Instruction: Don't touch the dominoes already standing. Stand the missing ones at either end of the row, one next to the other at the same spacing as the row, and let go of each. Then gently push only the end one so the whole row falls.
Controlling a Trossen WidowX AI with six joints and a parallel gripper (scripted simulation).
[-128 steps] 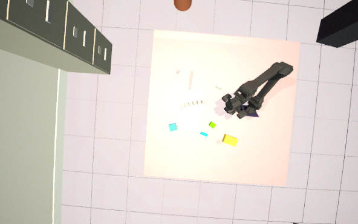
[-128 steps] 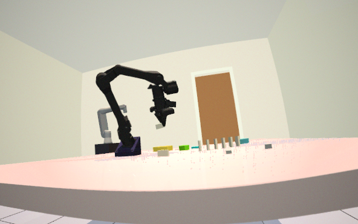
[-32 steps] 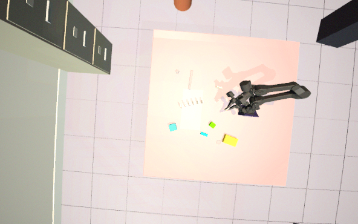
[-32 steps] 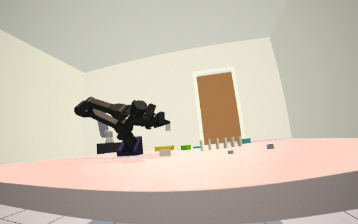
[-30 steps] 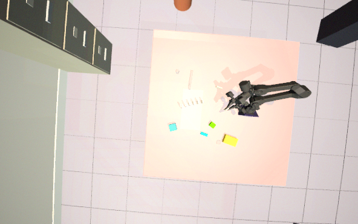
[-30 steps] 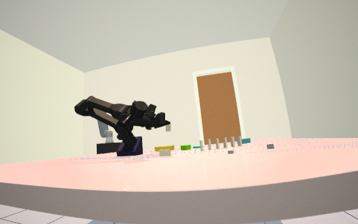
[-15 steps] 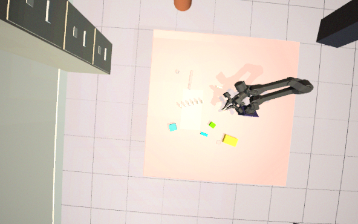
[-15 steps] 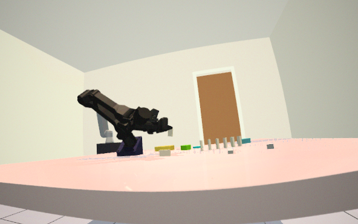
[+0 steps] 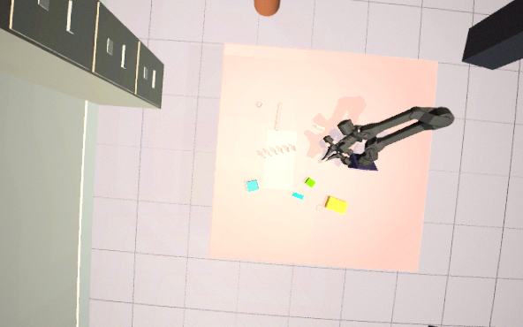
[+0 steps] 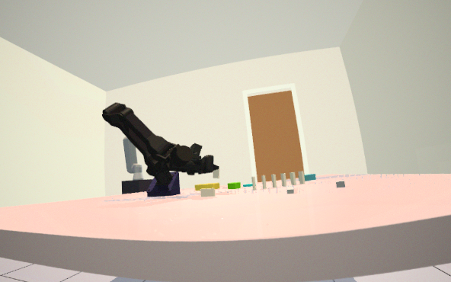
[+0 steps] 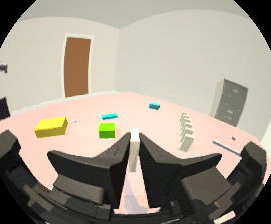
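Now: gripper tip 14 cm to the right of the green block, 8 cm above it and 2 cm short of it. From my gripper tip the other things lie so: small cyan block (23 cm to the left, 9 cm below, 6 cm ahead); thin strip (29 cm ahead, 20 cm to the right, 9 cm below); yellow block (23 cm to the left, 17 cm behind, 8 cm below).
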